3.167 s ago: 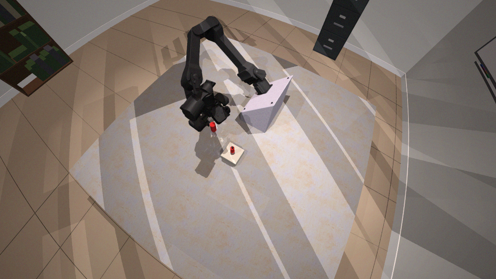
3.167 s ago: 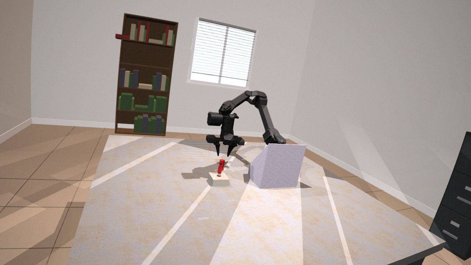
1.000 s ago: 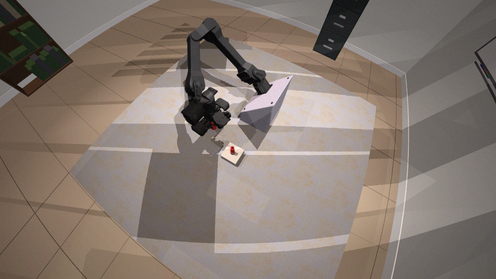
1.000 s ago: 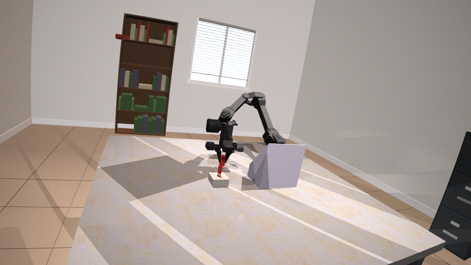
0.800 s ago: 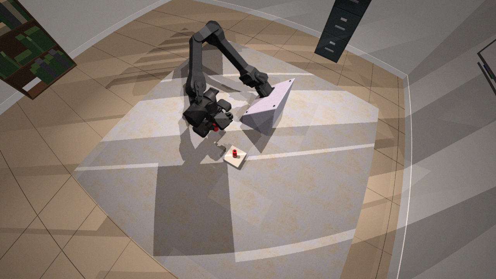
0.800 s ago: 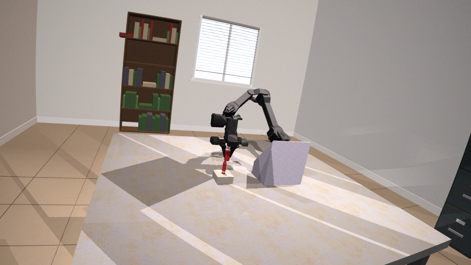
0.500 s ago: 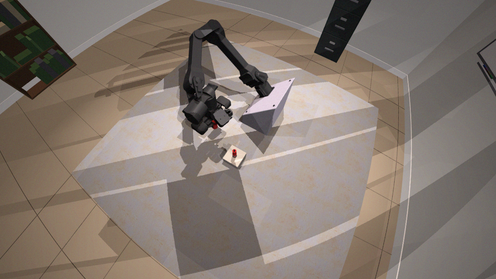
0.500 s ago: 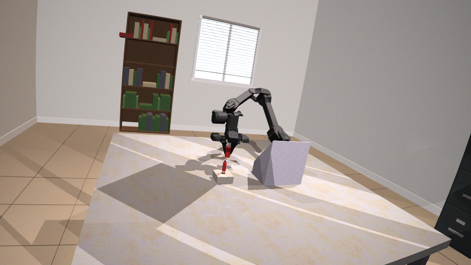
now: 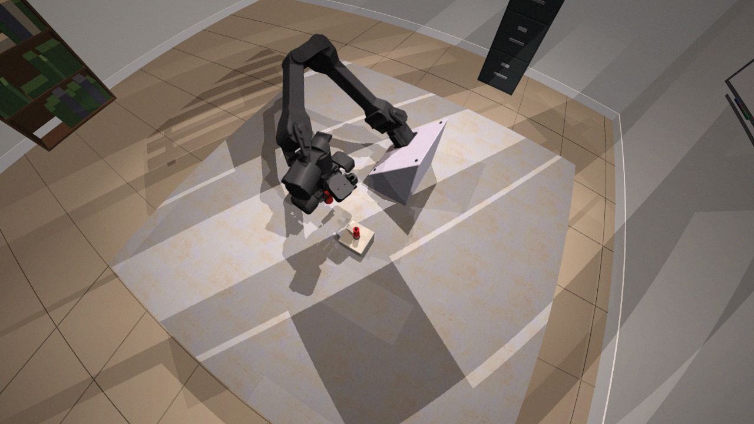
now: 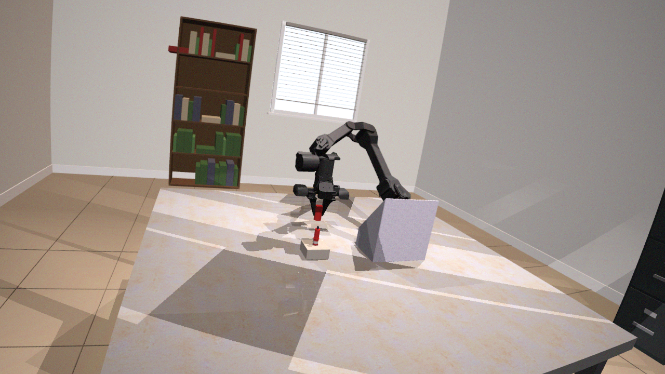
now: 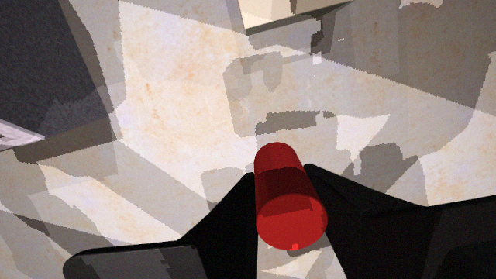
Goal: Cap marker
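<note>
Now: gripper tip 120 mm to the right of the pale holder block, 70 mm above it and 30 mm short of it. Round my gripper tip: red cap: 10 mm above.
</note>
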